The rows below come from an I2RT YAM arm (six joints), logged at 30 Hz.
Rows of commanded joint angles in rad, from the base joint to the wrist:
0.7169, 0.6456, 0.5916, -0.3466, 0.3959, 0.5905
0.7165, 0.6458, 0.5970, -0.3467, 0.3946, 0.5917
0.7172, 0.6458, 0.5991, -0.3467, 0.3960, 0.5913
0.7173, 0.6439, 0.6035, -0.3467, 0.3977, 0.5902
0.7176, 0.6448, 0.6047, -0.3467, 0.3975, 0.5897
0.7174, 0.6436, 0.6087, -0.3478, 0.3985, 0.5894
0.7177, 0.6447, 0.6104, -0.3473, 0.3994, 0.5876
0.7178, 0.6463, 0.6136, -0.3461, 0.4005, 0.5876
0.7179, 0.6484, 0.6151, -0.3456, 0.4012, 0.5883
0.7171, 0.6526, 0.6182, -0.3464, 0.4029, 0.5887
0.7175, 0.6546, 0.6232, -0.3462, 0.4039, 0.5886
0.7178, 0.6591, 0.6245, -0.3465, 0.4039, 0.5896
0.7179, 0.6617, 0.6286, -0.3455, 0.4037, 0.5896
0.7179, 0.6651, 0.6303, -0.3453, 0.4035, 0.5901
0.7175, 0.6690, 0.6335, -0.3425, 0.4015, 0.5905
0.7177, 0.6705, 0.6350, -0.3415, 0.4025, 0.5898
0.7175, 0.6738, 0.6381, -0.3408, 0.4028, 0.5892
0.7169, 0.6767, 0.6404, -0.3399, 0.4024, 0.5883
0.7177, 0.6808, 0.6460, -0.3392, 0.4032, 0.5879
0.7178, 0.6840, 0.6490, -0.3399, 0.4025, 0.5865
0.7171, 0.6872, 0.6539, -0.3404, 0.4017, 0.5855
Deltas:
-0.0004, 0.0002, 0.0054, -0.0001, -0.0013, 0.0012
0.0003, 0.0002, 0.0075, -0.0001, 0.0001, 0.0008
0.0004, -0.0017, 0.0119, -0.0001, 0.0018, -0.0003
0.0007, -0.0008, 0.0131, -0.0001, 0.0016, -0.0008
0.0005, -0.0020, 0.0171, -0.0012, 0.0026, -0.0011
0.0008, -0.0009, 0.0188, -0.0007, 0.0035, -0.0029
0.0009, 0.0007, 0.0220, 0.0005, 0.0046, -0.0029
0.0010, 0.0028, 0.0235, 0.0010, 0.0053, -0.0022
0.0002, 0.0070, 0.0266, 0.0002, 0.0070, -0.0018
0.0006, 0.0090, 0.0316, 0.0004, 0.0080, -0.0019
0.0009, 0.0135, 0.0329, 0.0001, 0.0080, -0.0009
0.0010, 0.0161, 0.0370, 0.0011, 0.0078, -0.0009
0.0010, 0.0195, 0.0387, 0.0013, 0.0076, -0.0004
0.0006, 0.0234, 0.0419, 0.0041, 0.0056, 0.0000
0.0008, 0.0249, 0.0434, 0.0051, 0.0066, -0.0007
0.0006, 0.0282, 0.0465, 0.0058, 0.0069, -0.0013
0.0000, 0.0311, 0.0488, 0.0067, 0.0065, -0.0022
0.0008, 0.0352, 0.0544, 0.0074, 0.0073, -0.0026
0.0009, 0.0384, 0.0574, 0.0067, 0.0066, -0.0040
0.0002, 0.0416, 0.0623, 0.0062, 0.0058, -0.0050

